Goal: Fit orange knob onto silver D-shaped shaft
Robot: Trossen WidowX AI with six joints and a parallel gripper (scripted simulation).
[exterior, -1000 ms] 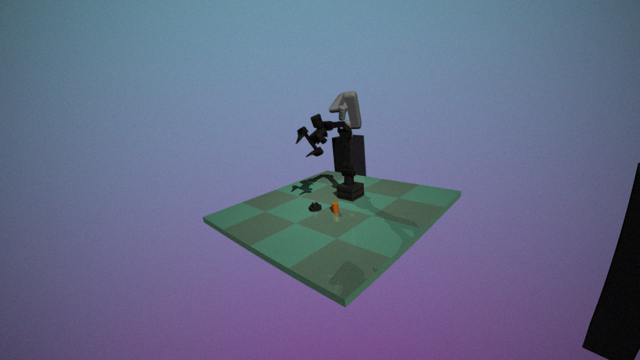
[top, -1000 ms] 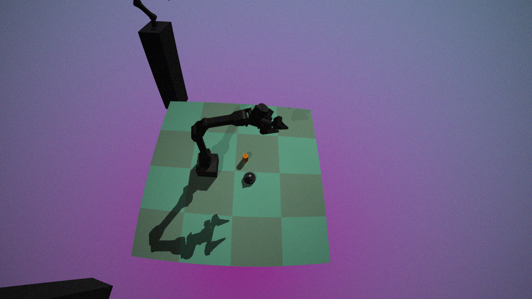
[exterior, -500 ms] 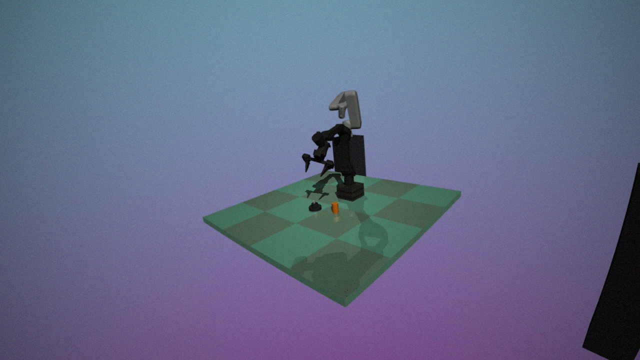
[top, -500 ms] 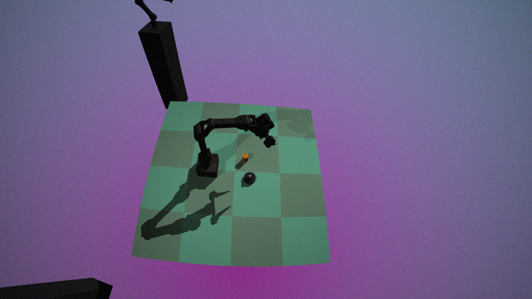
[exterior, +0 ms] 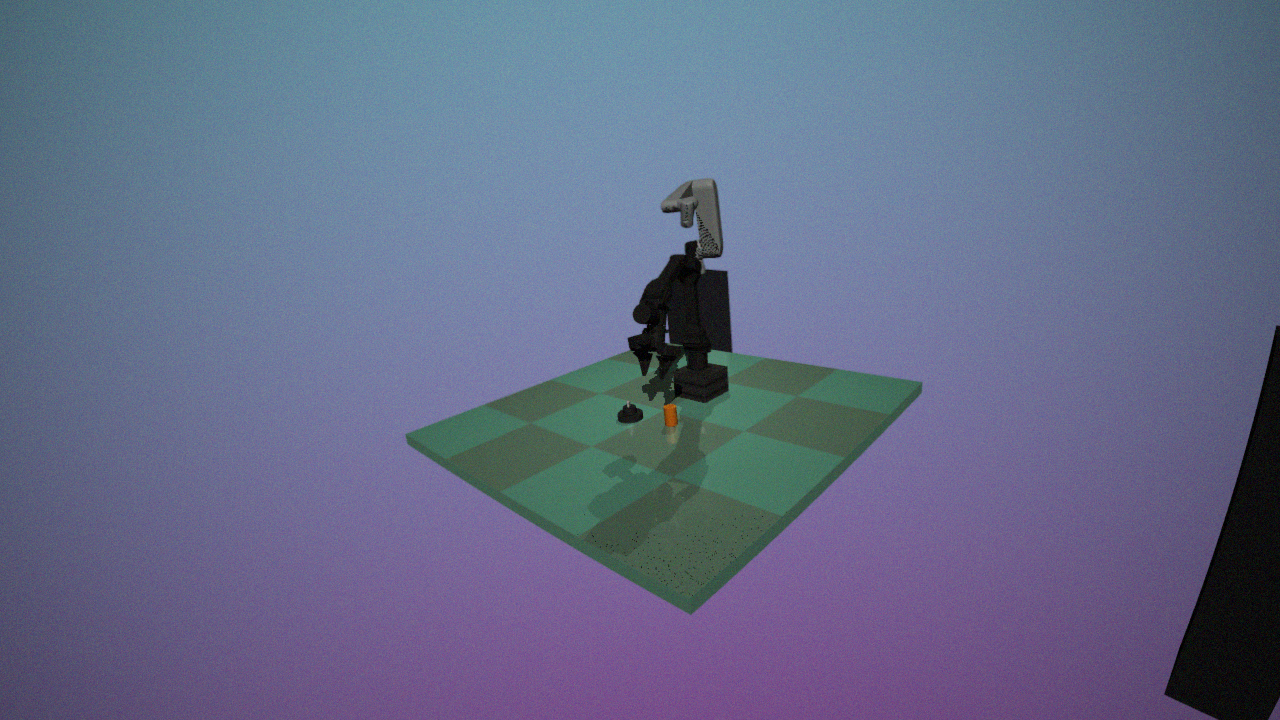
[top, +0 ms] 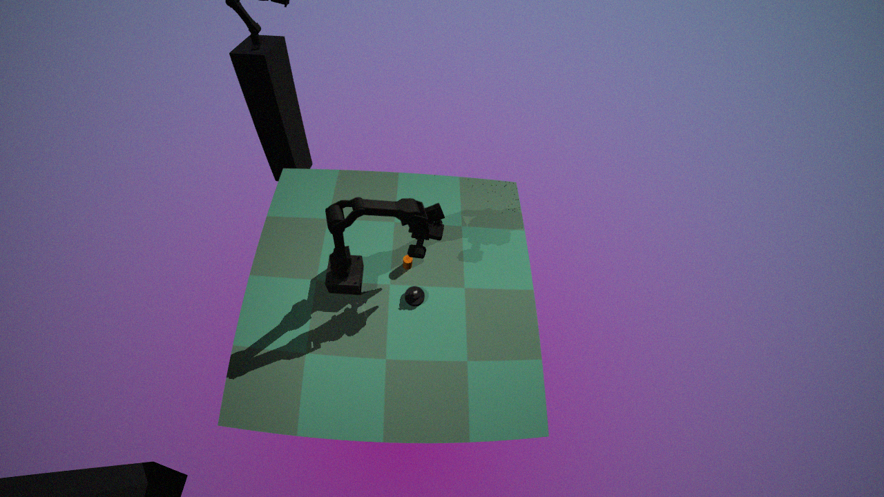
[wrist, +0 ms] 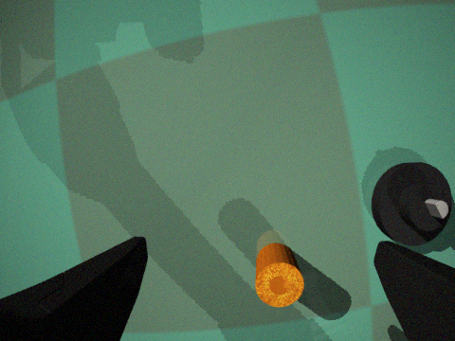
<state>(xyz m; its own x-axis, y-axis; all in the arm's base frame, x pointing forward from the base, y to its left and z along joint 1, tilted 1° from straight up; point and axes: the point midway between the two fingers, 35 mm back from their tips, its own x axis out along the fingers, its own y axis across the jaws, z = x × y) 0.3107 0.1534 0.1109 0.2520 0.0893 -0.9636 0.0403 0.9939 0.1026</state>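
The orange knob lies 130 mm below my gripper tip, 70 mm behind it and 20 mm to the right of it. The rest, counted from my gripper tip: round pedestal: 160 mm to the right, 150 mm below.
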